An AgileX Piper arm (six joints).
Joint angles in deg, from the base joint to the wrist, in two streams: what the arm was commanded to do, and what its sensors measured. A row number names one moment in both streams.
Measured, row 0:
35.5 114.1 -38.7 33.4 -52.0 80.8
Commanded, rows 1 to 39:
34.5 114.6 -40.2 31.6 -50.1 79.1
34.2 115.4 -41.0 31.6 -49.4 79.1
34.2 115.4 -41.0 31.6 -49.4 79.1
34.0 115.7 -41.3 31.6 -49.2 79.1
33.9 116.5 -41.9 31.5 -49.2 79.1
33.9 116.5 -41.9 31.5 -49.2 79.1
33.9 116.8 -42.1 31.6 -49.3 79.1
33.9 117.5 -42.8 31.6 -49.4 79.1
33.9 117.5 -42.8 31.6 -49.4 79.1
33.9 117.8 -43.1 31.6 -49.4 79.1
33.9 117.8 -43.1 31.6 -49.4 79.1
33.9 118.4 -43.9 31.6 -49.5 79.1
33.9 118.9 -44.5 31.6 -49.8 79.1
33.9 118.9 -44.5 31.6 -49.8 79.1
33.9 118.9 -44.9 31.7 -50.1 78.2
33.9 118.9 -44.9 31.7 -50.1 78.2
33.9 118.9 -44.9 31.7 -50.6 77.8
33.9 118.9 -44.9 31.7 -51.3 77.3
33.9 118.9 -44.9 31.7 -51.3 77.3
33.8 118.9 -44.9 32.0 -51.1 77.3
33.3 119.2 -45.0 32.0 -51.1 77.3
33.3 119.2 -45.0 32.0 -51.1 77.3
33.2 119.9 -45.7 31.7 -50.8 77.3
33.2 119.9 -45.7 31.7 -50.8 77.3
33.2 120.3 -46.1 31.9 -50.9 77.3
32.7 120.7 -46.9 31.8 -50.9 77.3
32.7 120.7 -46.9 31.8 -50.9 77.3
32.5 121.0 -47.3 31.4 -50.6 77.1
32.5 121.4 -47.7 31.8 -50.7 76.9
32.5 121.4 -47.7 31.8 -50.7 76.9
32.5 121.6 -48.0 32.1 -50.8 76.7
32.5 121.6 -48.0 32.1 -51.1 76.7
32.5 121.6 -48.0 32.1 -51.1 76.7
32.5 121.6 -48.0 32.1 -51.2 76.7
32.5 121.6 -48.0 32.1 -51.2 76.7
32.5 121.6 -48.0 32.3 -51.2 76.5
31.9 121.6 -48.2 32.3 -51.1 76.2
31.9 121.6 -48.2 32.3 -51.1 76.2
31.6 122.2 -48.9 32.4 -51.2 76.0
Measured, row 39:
32.3 121.8 -47.7 32.5 -50.5 77.4
